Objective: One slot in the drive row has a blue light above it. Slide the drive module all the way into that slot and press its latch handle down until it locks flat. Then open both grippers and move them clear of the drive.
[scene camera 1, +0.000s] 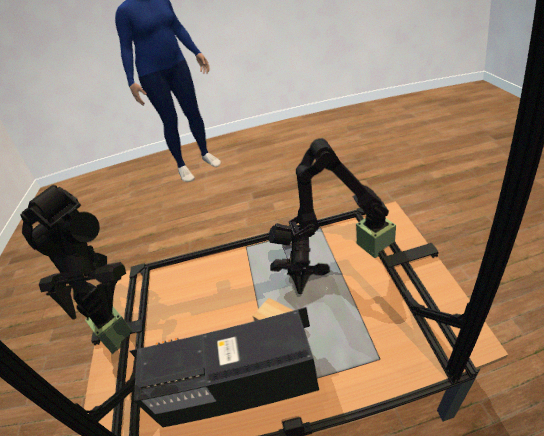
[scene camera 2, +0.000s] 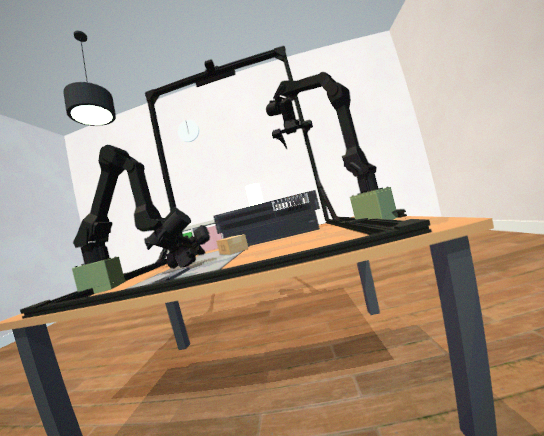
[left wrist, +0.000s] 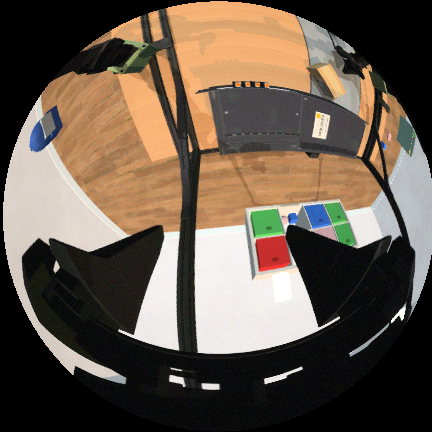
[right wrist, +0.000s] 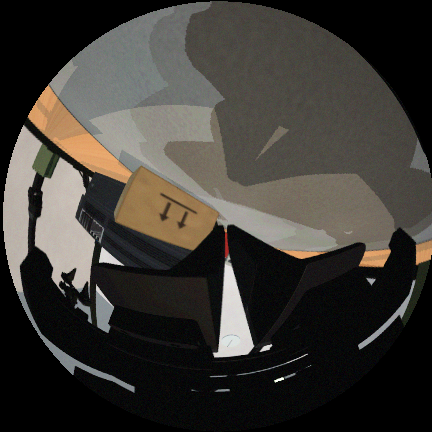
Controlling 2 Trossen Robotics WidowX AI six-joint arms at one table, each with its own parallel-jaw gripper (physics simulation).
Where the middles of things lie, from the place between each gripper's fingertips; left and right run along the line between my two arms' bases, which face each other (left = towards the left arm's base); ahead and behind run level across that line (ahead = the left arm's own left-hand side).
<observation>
Now: left hand 39 cm to the left of the cardboard box (right wrist: 148,203), 37 cm above it and 11 cm short of it. Round my left hand: grey mat (scene camera 1: 338,338) 50 cm to the right, 40 cm below, 20 cm ahead.
I see my right gripper 30 mm above the grey mat, 20 mm short of it and 10 mm to the left of it. Round my right hand: cardboard box 100 mm to the left, 70 mm behind.
</observation>
